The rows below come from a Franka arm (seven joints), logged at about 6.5 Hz.
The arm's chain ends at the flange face. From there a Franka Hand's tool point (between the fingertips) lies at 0.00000 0.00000 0.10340 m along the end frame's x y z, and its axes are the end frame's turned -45 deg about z.
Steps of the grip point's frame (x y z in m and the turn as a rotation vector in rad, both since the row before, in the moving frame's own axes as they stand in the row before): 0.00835, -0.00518, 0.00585, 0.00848, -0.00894, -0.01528; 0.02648, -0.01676, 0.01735, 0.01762, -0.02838, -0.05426; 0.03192, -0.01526, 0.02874, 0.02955, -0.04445, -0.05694; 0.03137, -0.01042, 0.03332, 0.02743, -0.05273, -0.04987; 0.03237, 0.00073, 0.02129, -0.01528, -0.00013, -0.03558
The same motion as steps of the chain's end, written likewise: 0.00351, -0.00961, 0.00586, -0.00033, -0.01232, -0.01528; 0.01021, -0.03145, 0.01741, -0.00761, -0.03253, -0.05426; 0.01715, -0.03460, 0.02889, -0.01054, -0.05233, -0.05694; 0.02062, -0.03154, 0.03350, -0.01789, -0.05668, -0.04987; 0.02228, -0.02348, 0.02130, -0.01090, 0.01071, -0.03558
